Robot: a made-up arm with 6 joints.
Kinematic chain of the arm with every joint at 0, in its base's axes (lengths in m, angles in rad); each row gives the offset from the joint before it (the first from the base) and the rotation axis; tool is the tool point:
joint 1: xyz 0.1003 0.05 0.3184 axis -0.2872 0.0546 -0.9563
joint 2: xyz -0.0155 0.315 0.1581 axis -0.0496 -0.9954 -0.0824
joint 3: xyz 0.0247 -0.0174 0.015 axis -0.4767 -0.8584 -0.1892
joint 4: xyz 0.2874 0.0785 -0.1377 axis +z
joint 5: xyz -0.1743 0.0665 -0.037 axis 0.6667 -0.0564 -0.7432
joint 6: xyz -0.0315 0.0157 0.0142 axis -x
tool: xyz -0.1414 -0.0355 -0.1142
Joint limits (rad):
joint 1: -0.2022..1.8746
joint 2: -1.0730..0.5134
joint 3: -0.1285..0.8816
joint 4: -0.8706..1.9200
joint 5: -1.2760..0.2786
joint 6: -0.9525..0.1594
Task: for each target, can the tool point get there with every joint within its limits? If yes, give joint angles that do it. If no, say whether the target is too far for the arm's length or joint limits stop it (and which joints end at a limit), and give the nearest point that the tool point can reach.
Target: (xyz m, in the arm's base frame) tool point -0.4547 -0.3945 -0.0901
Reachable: no: joint limits stop it (at a limit: joint 1, joint 2, joint 4, joint 6) | nearest point -0.0218 -0.2369 0.1024 | short by 0.499 m
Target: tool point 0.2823 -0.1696 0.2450
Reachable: yes | joints 0.9665 -0.2627 0.1764 1.3981 -0.7424 -0.2345
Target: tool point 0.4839 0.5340 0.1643
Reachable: yes | joints 0.3770 0.2259 0.2407 -0.4693 0.1088 -0.4995
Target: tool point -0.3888 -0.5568 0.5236
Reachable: no: joint limits stop it (at a limit: joint 1, joint 4, joint 6) | nearest point 0.0015 -0.3567 0.4372 | short by 0.447 m
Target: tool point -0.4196 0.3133 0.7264
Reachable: no: joint limits stop it (at a limit: joint 1, joint 2, joint 3, joint 6) | nearest point -0.2349 0.3822 0.4796 | short by 0.316 m
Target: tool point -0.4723 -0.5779 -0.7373
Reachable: no: too far | nearest point 0.0583 -0.1889 -0.0302 | short by 0.966 m
